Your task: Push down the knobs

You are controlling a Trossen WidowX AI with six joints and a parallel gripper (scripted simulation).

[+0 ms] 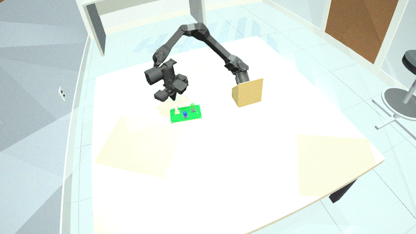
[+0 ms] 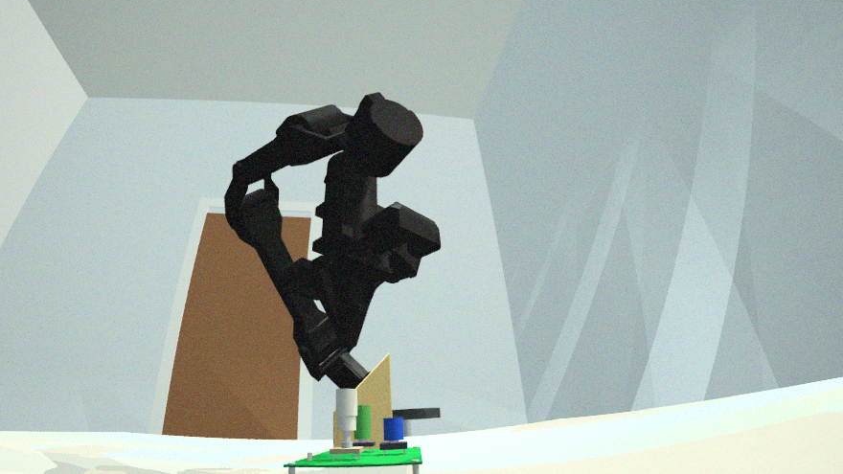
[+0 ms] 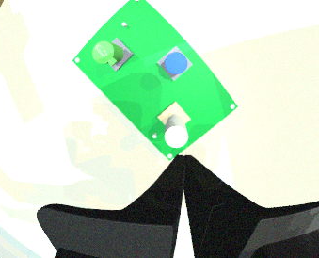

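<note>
My gripper tip is 6 cm above the grey-white knob. The rest, counted from my gripper tip: green knob: 9 cm behind, 6 cm below.
</note>
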